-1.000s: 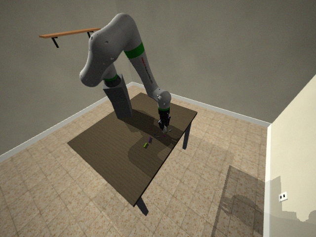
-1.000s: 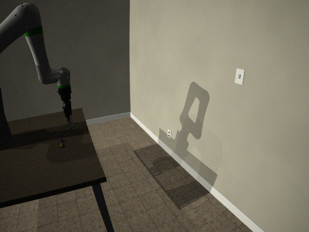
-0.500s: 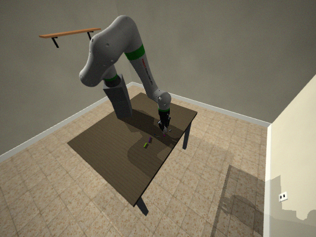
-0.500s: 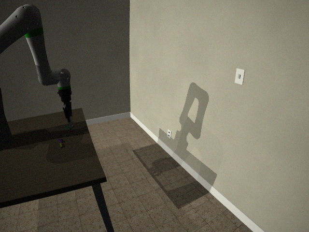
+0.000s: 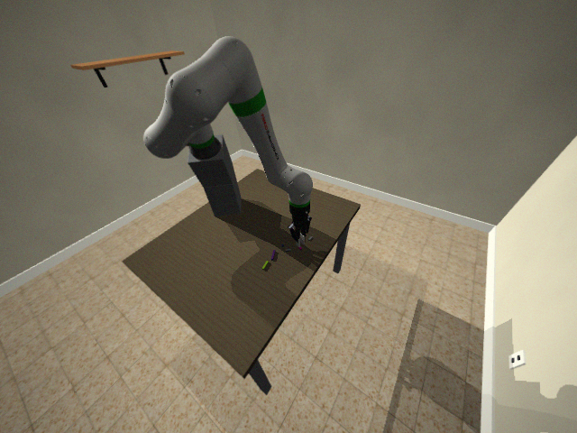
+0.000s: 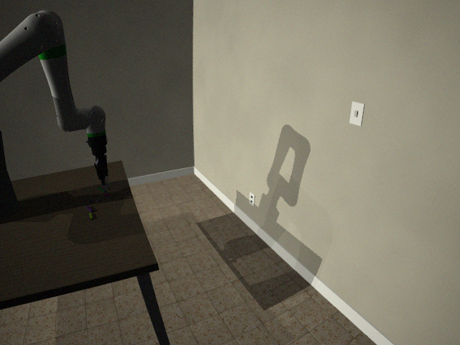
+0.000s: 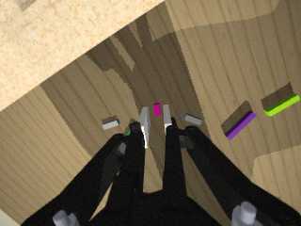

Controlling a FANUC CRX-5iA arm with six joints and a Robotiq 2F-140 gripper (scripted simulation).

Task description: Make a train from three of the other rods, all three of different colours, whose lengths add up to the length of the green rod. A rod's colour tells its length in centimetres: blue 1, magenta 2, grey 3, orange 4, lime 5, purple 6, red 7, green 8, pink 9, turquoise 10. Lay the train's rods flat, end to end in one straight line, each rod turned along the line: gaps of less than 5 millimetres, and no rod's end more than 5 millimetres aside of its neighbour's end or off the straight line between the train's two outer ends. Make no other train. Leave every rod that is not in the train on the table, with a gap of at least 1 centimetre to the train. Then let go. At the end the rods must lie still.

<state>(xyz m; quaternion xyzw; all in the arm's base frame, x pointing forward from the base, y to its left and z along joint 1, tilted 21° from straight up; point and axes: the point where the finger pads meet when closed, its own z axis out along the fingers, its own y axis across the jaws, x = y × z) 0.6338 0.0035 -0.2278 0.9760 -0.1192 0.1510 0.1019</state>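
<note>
My hand is 7 cm above the magenta rod. Round my hand: blue rod: 9 cm behind, 4 cm to the right, 7 cm below; then green rod: 4 cm behind, 8 cm to the left, 7 cm below; then purple rod: 9 cm behind, 12 cm to the right, 7 cm below.
</note>
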